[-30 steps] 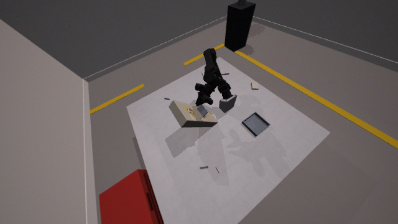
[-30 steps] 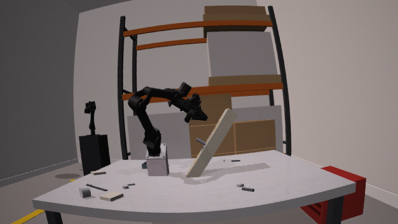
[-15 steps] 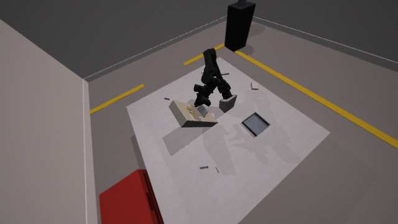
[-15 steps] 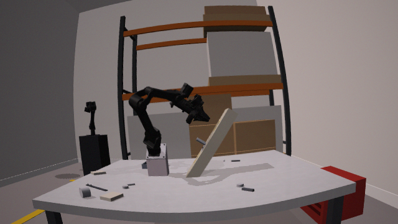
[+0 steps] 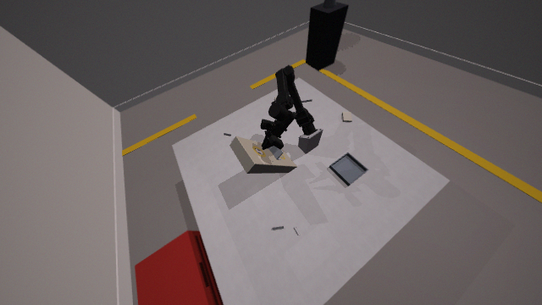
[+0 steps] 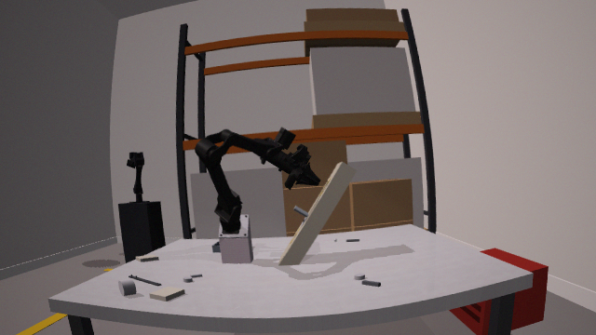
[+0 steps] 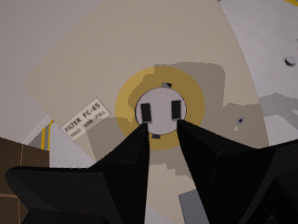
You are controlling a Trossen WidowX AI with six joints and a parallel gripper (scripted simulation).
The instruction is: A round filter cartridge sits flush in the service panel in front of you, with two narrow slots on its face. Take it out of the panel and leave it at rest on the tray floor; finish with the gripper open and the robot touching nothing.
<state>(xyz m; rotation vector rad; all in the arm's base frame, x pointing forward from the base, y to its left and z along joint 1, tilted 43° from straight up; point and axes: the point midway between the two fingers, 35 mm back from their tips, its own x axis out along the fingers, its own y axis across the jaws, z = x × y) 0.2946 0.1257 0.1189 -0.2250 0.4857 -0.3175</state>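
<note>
Now: gripper tip 3 cm short of the round filter cartridge and 2 cm above it. Also, from my gripper tip: dark-rimmed tray (40 cm behind, 27 cm to the left, 27 cm below); service panel (1 cm behind, 10 cm below).
</note>
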